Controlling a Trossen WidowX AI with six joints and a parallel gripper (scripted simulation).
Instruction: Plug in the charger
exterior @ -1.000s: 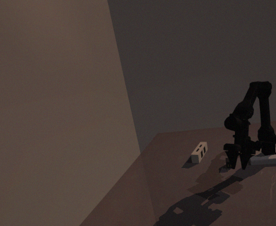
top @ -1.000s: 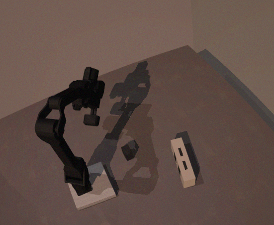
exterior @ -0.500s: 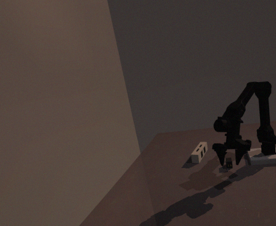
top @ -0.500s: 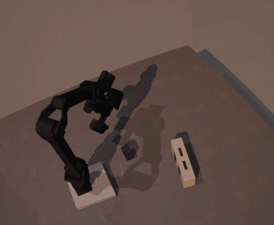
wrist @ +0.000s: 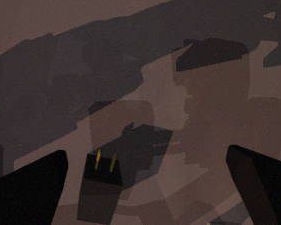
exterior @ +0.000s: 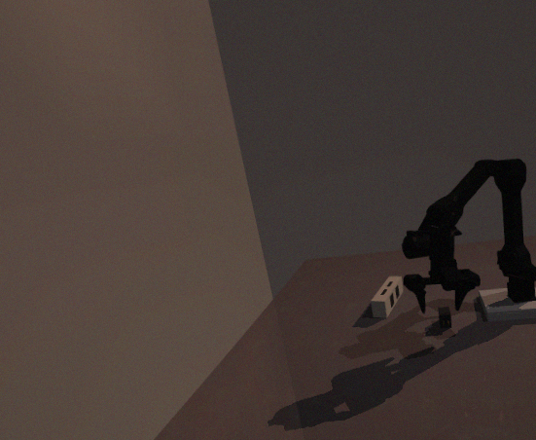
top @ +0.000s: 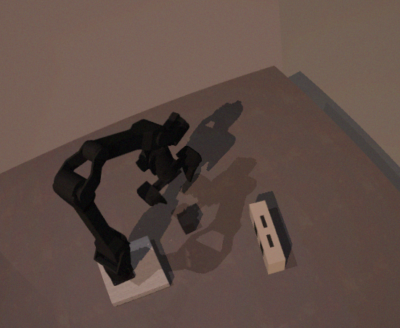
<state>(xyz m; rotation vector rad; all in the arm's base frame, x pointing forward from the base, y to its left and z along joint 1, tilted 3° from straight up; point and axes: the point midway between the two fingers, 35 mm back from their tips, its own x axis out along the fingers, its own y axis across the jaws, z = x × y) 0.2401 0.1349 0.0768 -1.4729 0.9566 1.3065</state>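
Right now my gripper tip is 2 cm past the dark charger, 5 cm to the left of it and 5 cm above it.
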